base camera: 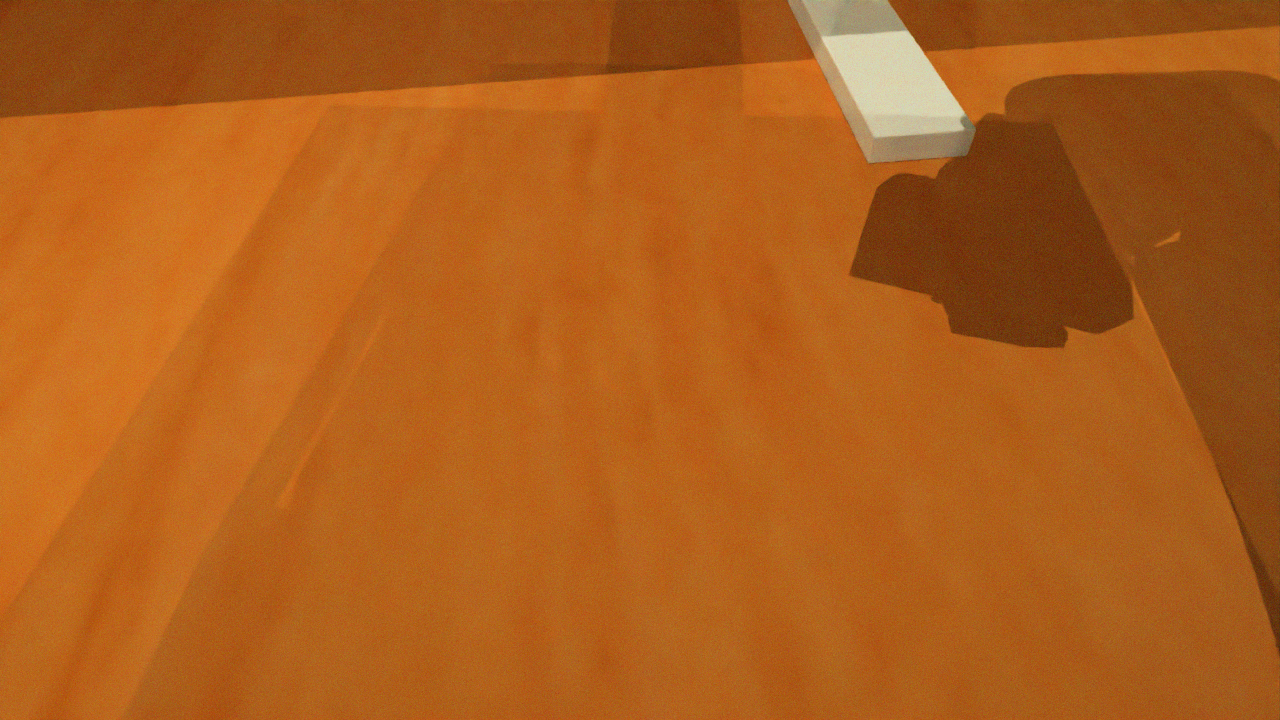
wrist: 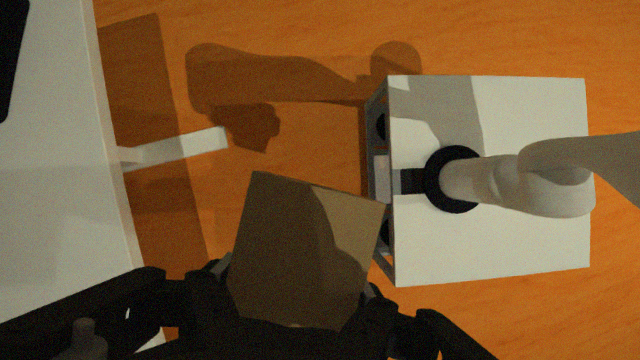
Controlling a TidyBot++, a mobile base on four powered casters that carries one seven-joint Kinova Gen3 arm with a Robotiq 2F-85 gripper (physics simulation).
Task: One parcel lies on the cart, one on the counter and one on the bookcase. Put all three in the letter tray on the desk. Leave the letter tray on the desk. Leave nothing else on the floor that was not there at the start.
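Where they show: gripper, between the fingertips: [wrist: 293,279]; arm's base, origin of its link: [wrist: 457,179].
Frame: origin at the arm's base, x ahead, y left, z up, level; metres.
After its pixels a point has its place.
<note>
A brown box-shaped parcel [wrist: 305,235] {x 0.346, y 0.003, z 0.526 m} is between the fingers of my gripper [wrist: 293,279] {x 0.354, y 0.034, z 0.493 m} in the wrist view. The gripper is shut on it and holds it up above the floor, between a white top and my own base. The parcel is partly in shadow. The white top [wrist: 45,200] {x 0.663, y -0.007, z 0.324 m} fills the left of the wrist view; whether it is the desk's I cannot tell. The edge of a black thing [wrist: 10,55] {x 0.698, y -0.183, z 0.335 m} shows on it at the top left, too little to name. The letter tray and the other two parcels cannot be made out in these views.
A white foot bar [base camera: 904,85] [wrist: 200,142] sticks out low over the floor from beneath the white top. My white base [wrist: 530,110] {x -0.215, y -0.164, z -0.014 m} stands at the right of the wrist view, with my arm [wrist: 545,185] {x 0.038, y 0.002, z 0.310 m} above it. Shadows lie across the orange wood floor [base camera: 626,447] {x 0.348, y 0.028, z -0.396 m} [wrist: 310,30] {x 0.317, y -0.555, z -0.396 m}.
</note>
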